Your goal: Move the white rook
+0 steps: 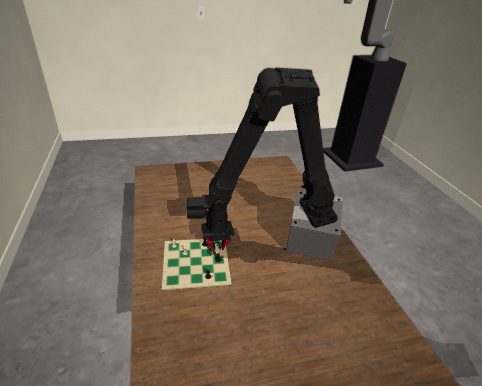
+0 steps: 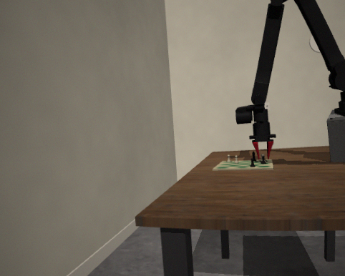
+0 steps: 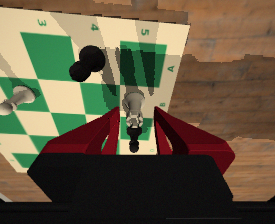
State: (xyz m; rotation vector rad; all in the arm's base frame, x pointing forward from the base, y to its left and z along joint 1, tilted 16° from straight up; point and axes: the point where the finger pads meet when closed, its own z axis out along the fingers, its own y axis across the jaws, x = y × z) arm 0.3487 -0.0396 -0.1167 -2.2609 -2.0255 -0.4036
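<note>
Right now my hand is 1 cm above the white rook. The rest, counted from my hand: chessboard 8 cm ahead, 2 cm to the left, 2 cm below.
</note>
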